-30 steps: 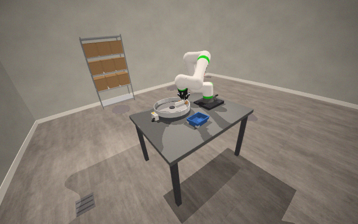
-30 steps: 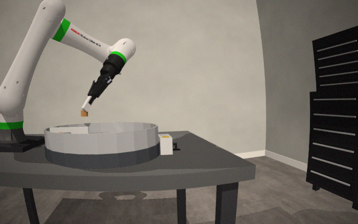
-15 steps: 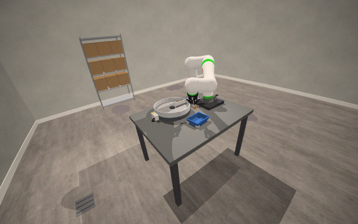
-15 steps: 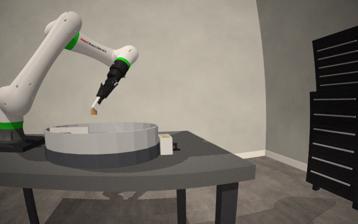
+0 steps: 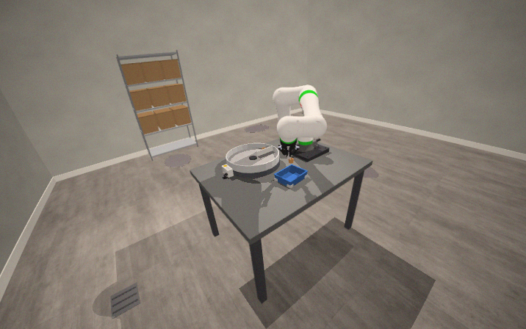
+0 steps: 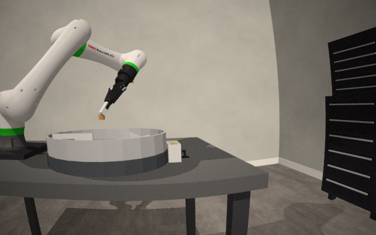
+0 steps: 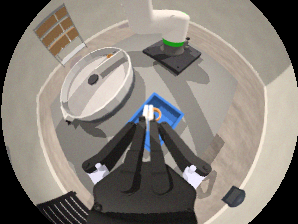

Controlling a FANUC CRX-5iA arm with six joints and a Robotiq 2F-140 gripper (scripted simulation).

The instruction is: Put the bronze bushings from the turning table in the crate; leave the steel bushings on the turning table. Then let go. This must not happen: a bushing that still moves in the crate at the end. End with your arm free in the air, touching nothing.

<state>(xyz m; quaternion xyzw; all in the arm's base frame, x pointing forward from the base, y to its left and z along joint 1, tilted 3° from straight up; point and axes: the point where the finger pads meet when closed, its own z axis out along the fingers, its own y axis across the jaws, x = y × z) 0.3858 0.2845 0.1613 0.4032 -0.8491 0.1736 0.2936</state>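
Now: hand 20 mm past the blue crate and 160 mm above it. Round my hand: round turning table 90 mm ahead, 350 mm to the right, 130 mm below.
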